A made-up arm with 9 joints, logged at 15 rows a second.
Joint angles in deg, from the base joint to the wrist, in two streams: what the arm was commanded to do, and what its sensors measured. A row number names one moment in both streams.
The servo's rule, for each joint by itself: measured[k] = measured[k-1] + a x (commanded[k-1-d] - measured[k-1]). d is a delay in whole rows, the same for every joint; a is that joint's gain. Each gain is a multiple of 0.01, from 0.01 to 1. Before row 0 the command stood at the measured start. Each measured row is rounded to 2 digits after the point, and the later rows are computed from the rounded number. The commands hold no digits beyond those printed.
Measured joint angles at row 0:
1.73 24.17 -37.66 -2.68 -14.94 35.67 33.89 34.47 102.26
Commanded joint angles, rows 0 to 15:
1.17 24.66 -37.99 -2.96 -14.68 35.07 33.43 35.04 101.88
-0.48 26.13 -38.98 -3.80 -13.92 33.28 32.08 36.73 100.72
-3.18 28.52 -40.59 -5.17 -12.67 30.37 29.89 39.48 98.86
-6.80 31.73 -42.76 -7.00 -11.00 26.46 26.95 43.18 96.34
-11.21 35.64 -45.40 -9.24 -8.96 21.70 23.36 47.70 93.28
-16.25 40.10 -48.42 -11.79 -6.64 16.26 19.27 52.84 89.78
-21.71 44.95 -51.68 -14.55 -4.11 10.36 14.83 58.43 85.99
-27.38 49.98 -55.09 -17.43 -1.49 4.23 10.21 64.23 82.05
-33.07 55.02 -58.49 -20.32 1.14 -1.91 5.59 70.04 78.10
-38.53 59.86 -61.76 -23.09 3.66 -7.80 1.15 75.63 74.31
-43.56 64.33 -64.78 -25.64 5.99 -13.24 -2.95 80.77 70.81
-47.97 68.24 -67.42 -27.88 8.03 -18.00 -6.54 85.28 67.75
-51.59 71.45 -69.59 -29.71 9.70 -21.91 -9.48 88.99 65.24
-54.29 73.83 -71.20 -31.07 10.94 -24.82 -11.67 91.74 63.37
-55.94 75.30 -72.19 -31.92 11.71 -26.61 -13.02 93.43 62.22
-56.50 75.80 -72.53 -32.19 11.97 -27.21 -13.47 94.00 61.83
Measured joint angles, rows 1 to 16:
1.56 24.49 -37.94 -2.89 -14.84 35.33 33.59 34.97 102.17
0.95 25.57 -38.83 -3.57 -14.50 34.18 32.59 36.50 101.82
-0.29 27.52 -40.34 -4.77 -13.82 32.05 30.81 39.09 101.11
-2.24 30.30 -42.42 -6.44 -12.78 28.92 28.26 42.65 99.97
-4.93 33.82 -44.98 -8.54 -11.37 24.88 25.03 47.04 98.36
-8.33 37.96 -47.94 -10.98 -9.62 20.05 21.23 52.09 96.30
-12.34 42.57 -51.16 -13.66 -7.58 14.62 17.01 57.61 93.83
-16.85 47.46 -54.54 -16.49 -5.33 8.80 12.52 63.37 91.00
-21.72 52.45 -57.94 -19.36 -2.94 2.80 7.95 69.17 87.90
-26.76 57.34 -61.23 -22.16 -0.50 -3.14 3.46 74.79 84.64
-31.80 61.95 -64.28 -24.77 1.90 -8.80 -0.77 79.99 81.32
-36.65 66.10 -66.98 -27.10 4.17 -13.95 -4.58 84.59 78.06
-41.13 69.63 -69.22 -29.06 6.22 -18.41 -7.81 88.42 74.98
-45.08 72.40 -70.92 -30.57 7.97 -22.00 -10.36 91.31 72.19
-48.34 74.31 -72.01 -31.58 9.35 -24.58 -12.12 93.15 69.80
-50.79 75.29 -72.46 -32.04 10.32 -26.05 -13.01 93.89 67.89
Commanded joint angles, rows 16 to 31:
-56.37 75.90 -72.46 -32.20 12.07 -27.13 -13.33 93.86 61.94
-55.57 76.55 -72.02 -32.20 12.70 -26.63 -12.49 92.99 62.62
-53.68 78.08 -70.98 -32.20 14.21 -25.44 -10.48 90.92 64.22
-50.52 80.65 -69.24 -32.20 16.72 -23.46 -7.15 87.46 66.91
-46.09 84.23 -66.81 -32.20 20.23 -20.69 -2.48 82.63 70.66
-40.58 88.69 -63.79 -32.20 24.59 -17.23 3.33 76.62 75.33
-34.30 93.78 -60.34 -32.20 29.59 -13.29 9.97 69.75 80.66
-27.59 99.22 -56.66 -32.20 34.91 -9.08 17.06 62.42 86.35
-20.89 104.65 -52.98 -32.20 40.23 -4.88 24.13 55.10 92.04
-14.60 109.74 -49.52 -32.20 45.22 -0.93 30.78 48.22 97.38
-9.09 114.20 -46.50 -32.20 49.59 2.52 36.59 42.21 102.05
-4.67 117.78 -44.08 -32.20 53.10 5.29 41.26 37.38 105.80
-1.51 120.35 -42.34 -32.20 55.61 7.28 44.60 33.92 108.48
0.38 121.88 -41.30 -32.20 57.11 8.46 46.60 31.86 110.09
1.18 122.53 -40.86 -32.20 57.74 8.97 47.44 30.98 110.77
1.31 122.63 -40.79 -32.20 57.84 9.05 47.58 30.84 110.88
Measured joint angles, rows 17 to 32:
-52.46 75.69 -72.46 -32.16 10.97 -26.65 -13.22 93.86 66.46
-53.39 76.26 -72.08 -32.19 11.61 -26.64 -12.74 93.10 65.54
-53.48 77.46 -71.13 -32.20 12.57 -25.97 -11.25 91.20 65.22
-52.59 79.57 -69.50 -32.20 14.11 -24.56 -8.54 87.95 65.63
-50.64 82.65 -67.19 -32.20 16.37 -22.39 -4.54 83.32 66.84
-47.62 86.64 -64.27 -32.20 19.41 -19.50 0.65 77.49 68.88
-43.62 91.35 -60.89 -32.20 23.18 -16.02 6.80 70.76 71.71
-38.81 96.54 -57.25 -32.20 27.52 -12.13 13.57 63.50 75.22
-33.43 101.89 -53.58 -32.20 32.22 -8.07 20.54 56.19 79.26
-27.78 107.07 -50.09 -32.20 37.03 -4.07 27.30 49.26 83.61
-22.17 111.78 -47.00 -32.20 41.68 -0.38 33.43 43.13 88.04
-16.92 115.74 -44.49 -32.20 45.91 2.80 38.60 38.13 92.30
-12.30 118.78 -42.64 -32.20 49.50 5.31 42.56 34.47 96.18
-8.50 120.83 -41.49 -32.20 52.32 7.07 45.23 32.20 99.52
-5.60 121.95 -40.95 -32.20 54.33 8.13 46.69 31.14 102.22
-3.53 122.40 -40.81 -32.20 55.63 8.65 47.28 30.88 104.30

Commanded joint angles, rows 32 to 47:
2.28 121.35 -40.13 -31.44 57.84 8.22 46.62 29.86 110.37
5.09 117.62 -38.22 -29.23 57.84 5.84 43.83 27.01 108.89
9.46 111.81 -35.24 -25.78 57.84 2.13 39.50 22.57 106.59
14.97 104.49 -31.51 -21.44 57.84 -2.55 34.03 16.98 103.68
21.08 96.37 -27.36 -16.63 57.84 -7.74 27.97 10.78 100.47
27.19 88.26 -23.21 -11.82 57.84 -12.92 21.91 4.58 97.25
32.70 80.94 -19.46 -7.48 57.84 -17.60 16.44 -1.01 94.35
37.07 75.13 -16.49 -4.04 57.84 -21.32 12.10 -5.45 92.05
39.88 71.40 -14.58 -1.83 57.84 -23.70 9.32 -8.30 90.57
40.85 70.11 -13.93 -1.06 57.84 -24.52 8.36 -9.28 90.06
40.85 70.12 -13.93 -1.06 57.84 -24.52 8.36 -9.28 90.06
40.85 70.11 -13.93 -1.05 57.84 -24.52 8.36 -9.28 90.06
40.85 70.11 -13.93 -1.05 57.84 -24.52 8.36 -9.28 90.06
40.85 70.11 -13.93 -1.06 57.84 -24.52 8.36 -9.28 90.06
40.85 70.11 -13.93 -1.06 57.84 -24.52 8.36 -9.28 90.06
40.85 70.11 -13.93 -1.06 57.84 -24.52 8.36 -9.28 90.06
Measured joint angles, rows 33 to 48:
-1.79 121.71 -40.23 -31.63 56.45 8.41 46.84 29.99 105.76
0.27 119.01 -38.50 -29.83 56.96 6.97 44.85 27.40 106.51
3.03 114.26 -35.70 -26.79 57.29 4.26 41.32 23.20 106.53
6.61 107.81 -32.10 -22.78 57.49 0.45 36.51 17.79 105.85
10.95 100.26 -28.02 -18.17 57.62 -4.14 30.87 11.69 104.56
15.82 92.34 -23.88 -13.41 57.70 -9.06 24.96 5.50 102.81
20.88 84.82 -20.08 -8.96 57.75 -13.84 19.34 -0.16 100.78
25.74 78.42 -16.99 -5.27 57.78 -18.03 14.56 -4.76 98.68
29.98 73.79 -14.92 -2.69 57.80 -21.21 11.10 -7.84 96.73
33.24 71.36 -14.07 -1.47 57.81 -23.06 9.29 -9.09 95.13
35.52 70.54 -13.95 -1.16 57.82 -23.88 8.68 -9.26 93.91
37.12 70.26 -13.93 -1.08 57.83 -24.24 8.47 -9.28 92.99
38.24 70.16 -13.93 -1.06 57.83 -24.40 8.40 -9.28 92.29
39.02 70.13 -13.93 -1.06 57.83 -24.47 8.37 -9.28 91.75
39.57 70.12 -13.93 -1.06 57.83 -24.50 8.36 -9.28 91.34
39.95 70.11 -13.93 -1.06 57.83 -24.51 8.36 -9.28 91.03

